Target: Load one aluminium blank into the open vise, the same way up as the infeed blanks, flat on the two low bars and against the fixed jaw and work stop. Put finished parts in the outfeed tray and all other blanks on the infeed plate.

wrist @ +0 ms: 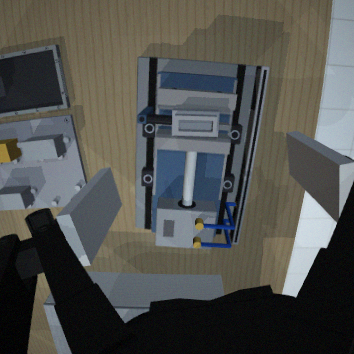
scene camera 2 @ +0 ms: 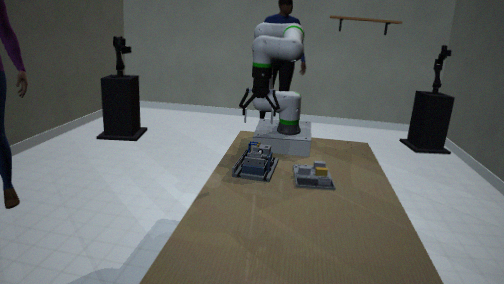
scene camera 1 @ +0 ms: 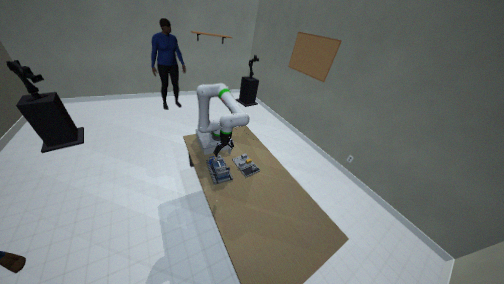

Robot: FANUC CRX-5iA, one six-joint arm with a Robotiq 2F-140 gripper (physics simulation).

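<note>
The vise has a grey blank between its jaws, its rectangular pocket facing up. The work stop's dark rod reaches the blank's left end in the wrist view. The low bars under the blank are hidden. My gripper is wide open and empty, above the vise's cylinder end. The infeed plate holds grey blanks and a yellow block. The dark outfeed tray adjoins it; a grey part shows there.
Blue hoses with brass fittings stick out beside the cylinder block. A long rail runs along the vise's right side in the wrist view. The robot's grey base stands behind the vise. The table edge is near the vise's outer side.
</note>
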